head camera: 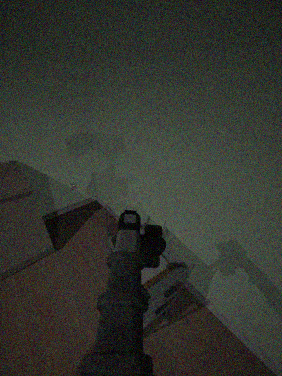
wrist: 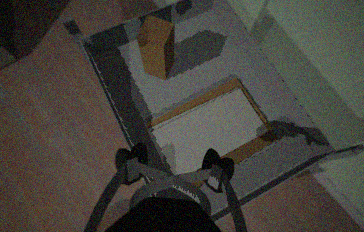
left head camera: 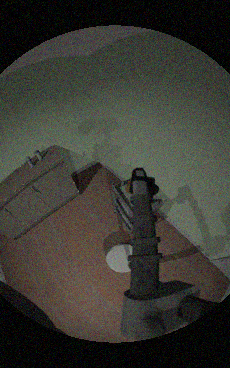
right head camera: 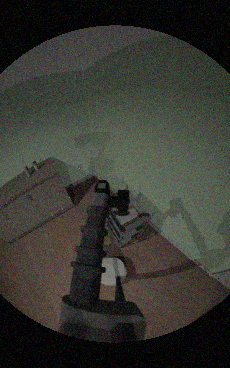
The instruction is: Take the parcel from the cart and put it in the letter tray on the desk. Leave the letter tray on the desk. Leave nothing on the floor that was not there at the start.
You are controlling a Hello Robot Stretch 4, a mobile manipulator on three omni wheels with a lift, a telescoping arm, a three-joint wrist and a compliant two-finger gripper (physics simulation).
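Places are measured from the robot's base along level axes (x left, y back, z up), in metres.
Pixels of known places: gripper, fingertip midpoint: point(wrist: 175, 159); robot's base, link origin: point(left head camera: 121, 257) point(right head camera: 110, 270).
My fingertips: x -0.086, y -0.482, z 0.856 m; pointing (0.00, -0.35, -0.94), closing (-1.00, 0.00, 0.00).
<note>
For each thing: its top centre in the pictures, then the offset to it from my fingertips.
- brown box-shaped parcel, top centre: point(wrist: 155, 30) dz -0.091, dx +0.057, dy -0.237 m
- flat white-bottomed tray with a brown rim, top centre: point(wrist: 209, 131) point(head camera: 151, 266) point(right head camera: 127, 215) dz -0.205, dx -0.064, dy -0.090 m
The brown box-shaped parcel point(wrist: 156, 50) stands upright on the grey top shelf of the cart point(wrist: 250, 60) point(left head camera: 122, 205) point(right head camera: 125, 235), near its far left corner in the wrist view. A flat white-bottomed tray with a brown rim point(wrist: 200, 132) lies on the same shelf, nearer to the fingers. My gripper point(wrist: 175, 159) is open and empty, its fingertips apart above the near edge of the cart, short of the parcel. In the head camera view the arm hides part of the cart point(head camera: 160, 286). I cannot make out a letter tray on a desk.
A grey unit with drawer fronts point(left head camera: 37, 200) point(right head camera: 37, 210) point(head camera: 22, 220) stands at the left. A round white-topped thing point(left head camera: 117, 258) point(right head camera: 112, 271) is on the floor beside the arm. The green wall point(wrist: 320, 65) rises close behind the cart. The pictures are dark and grainy.
</note>
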